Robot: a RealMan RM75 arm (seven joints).
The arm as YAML. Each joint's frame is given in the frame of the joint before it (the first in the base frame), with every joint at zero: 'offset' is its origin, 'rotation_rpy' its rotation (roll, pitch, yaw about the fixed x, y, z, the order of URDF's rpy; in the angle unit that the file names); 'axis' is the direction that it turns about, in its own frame. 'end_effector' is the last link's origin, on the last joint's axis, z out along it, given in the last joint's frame.
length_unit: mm
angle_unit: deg
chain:
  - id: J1
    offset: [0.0, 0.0, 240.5]
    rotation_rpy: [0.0, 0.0, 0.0]
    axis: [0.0, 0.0, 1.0]
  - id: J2
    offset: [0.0, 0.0, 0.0]
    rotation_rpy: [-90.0, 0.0, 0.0]
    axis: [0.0, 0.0, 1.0]
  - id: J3
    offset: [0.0, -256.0, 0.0]
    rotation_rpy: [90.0, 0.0, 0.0]
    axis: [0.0, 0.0, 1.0]
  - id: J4
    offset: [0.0, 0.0, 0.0]
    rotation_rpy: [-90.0, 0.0, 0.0]
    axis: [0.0, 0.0, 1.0]
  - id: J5
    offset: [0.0, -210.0, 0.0]
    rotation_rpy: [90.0, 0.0, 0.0]
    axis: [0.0, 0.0, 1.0]
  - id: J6
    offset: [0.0, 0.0, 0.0]
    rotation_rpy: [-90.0, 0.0, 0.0]
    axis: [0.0, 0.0, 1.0]
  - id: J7
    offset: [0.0, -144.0, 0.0]
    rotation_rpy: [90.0, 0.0, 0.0]
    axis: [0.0, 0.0, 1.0]
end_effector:
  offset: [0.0, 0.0, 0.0]
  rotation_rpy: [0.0, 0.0, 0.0]
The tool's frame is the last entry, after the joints.
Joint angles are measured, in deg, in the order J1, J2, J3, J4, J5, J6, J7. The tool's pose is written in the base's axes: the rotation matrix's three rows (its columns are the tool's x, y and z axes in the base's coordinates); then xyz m. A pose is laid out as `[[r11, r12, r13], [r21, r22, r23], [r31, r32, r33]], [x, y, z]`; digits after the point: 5 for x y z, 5 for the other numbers.
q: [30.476 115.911 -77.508 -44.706 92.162 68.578 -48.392]
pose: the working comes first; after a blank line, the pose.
Where each joint sits with the arm in this pose, in the base's axes (m; each line is computed from the numbers above, not from the rounded line before):
J1: 0.0000 0.0000 0.2405
J2: 0.0000 0.0000 0.2405
J3: 0.1985 0.1168 0.1286
J4: 0.1985 0.1168 0.1286
J5: 0.2530 0.3163 0.0922
J6: 0.2530 0.3163 0.0922
J7: 0.1985 0.3638 -0.0324
the tool: 0.1985 0.3638 -0.0324

[[0.32963, -0.86485, -0.37864], [-0.82494, -0.45889, 0.32999], [-0.45915, 0.20358, -0.86472]], [0.19851, 0.36378, -0.03236]
